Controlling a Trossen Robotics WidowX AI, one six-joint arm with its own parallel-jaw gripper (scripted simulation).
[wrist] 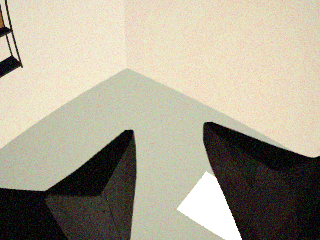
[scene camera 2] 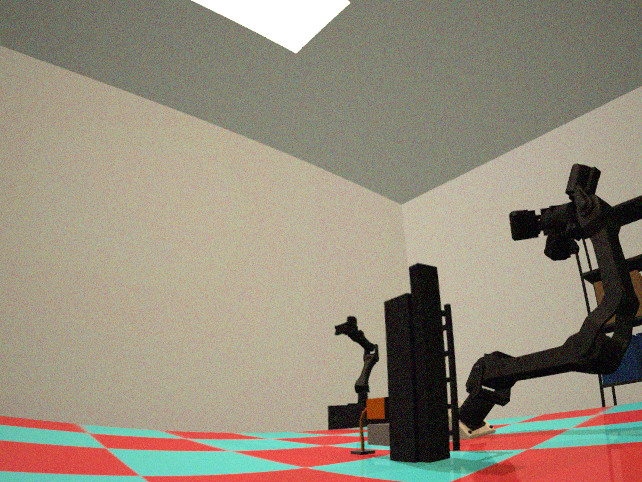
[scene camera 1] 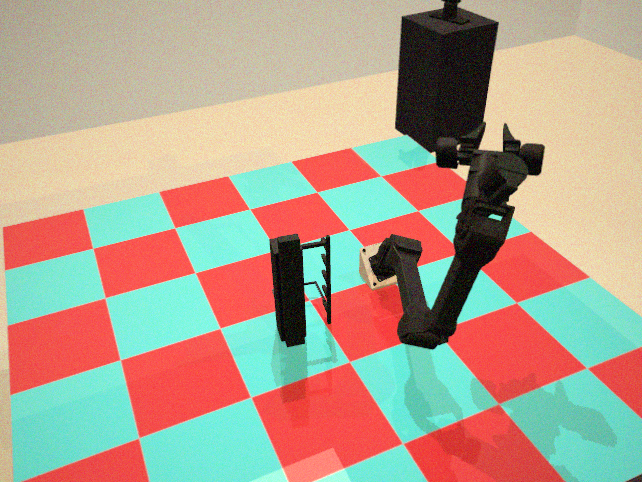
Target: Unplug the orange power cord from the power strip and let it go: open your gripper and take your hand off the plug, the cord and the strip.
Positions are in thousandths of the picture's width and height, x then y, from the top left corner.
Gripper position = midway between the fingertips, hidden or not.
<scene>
In view: my gripper (scene camera 1: 772, 256) and a black slab (scene camera 1: 451, 524).
My gripper is seen too in the wrist view (wrist: 530, 560) and in scene camera 2 (scene camera 2: 829, 468).
</scene>
